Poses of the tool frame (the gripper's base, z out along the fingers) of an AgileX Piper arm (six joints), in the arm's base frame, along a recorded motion.
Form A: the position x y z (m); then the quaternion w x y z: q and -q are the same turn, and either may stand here.
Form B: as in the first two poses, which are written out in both.
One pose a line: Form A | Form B
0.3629 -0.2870 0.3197 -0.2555 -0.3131 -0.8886 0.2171 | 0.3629 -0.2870 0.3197 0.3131 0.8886 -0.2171 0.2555
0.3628 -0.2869 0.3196 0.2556 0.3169 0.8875 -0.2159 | 0.3628 -0.2869 0.3196 0.3169 0.8875 -0.2159 0.2556
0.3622 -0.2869 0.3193 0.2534 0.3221 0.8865 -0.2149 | 0.3622 -0.2869 0.3193 0.3221 0.8865 -0.2149 0.2534
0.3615 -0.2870 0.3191 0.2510 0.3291 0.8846 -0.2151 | 0.3615 -0.2870 0.3191 0.3291 0.8846 -0.2151 0.2510
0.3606 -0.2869 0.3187 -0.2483 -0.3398 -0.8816 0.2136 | 0.3606 -0.2869 0.3187 0.3398 0.8816 -0.2136 0.2483
